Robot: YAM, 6 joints.
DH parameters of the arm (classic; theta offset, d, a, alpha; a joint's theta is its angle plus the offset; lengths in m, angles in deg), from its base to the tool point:
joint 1: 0 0.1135 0.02 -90
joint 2: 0 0 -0.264 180
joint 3: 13.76 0 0.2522 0
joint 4: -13.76 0 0.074 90
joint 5: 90 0 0 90
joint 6: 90 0.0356 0 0
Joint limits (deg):
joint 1: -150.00..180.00
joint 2: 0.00..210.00
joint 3: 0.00..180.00
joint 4: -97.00..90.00
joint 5: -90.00..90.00
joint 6: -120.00..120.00
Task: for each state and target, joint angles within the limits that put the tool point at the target. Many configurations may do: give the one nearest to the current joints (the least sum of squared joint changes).
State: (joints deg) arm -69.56 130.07 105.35 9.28 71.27 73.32
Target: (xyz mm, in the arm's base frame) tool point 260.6 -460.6 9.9
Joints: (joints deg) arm -56.94 156.14 105.16 9.74 67.39 73.32
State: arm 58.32 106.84 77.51 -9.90 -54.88 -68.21
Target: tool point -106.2 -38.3 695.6
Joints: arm 33.51 61.75 139.86 9.82 -48.58 -68.21
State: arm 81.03 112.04 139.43 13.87 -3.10 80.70
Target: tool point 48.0 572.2 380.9
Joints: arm 85.04 141.98 144.72 14.87 -2.70 80.70
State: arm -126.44 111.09 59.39 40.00 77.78 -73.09
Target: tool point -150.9 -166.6 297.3
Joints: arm -123.06 64.49 34.45 42.46 87.87 -73.09
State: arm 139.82 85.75 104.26 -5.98 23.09 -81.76
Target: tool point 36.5 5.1 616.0
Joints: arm 150.93 44.36 104.07 -11.32 38.56 -81.76
